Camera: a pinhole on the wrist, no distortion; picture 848 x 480 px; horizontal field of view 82.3 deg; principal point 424.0 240.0 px. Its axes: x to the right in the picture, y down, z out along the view. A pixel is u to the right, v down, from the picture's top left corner.
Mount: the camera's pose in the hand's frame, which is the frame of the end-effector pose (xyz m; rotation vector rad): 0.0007 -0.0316 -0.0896 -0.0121 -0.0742 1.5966
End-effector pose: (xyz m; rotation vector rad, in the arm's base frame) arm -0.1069 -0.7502 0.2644 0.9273 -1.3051 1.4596
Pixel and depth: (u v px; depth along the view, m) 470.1 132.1 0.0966
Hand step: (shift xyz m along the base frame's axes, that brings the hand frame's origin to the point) 0.0197 -0.0058 0.0242
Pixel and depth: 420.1 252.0 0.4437
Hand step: 0.0434 -0.3537 0.0344
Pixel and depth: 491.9 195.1 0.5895
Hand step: -0.0577 -0.4952 0.0864
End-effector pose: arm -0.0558 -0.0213 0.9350 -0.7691 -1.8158 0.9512
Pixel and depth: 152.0 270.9 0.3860
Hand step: -0.2751 -0.2462 0.1283
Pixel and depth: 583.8 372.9 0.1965
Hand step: -0.0694 -0.0712 -0.0787
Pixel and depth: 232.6 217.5 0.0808
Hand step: 0.0017 -0.0301 0.0602
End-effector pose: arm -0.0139 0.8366 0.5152 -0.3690 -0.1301 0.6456
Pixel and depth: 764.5 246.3 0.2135
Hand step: -0.1056 0.1078 0.0785
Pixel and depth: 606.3 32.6 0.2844
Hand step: -0.0029 0.1728 0.1654
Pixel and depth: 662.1 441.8 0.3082
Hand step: -0.2262 0.0502 0.1612
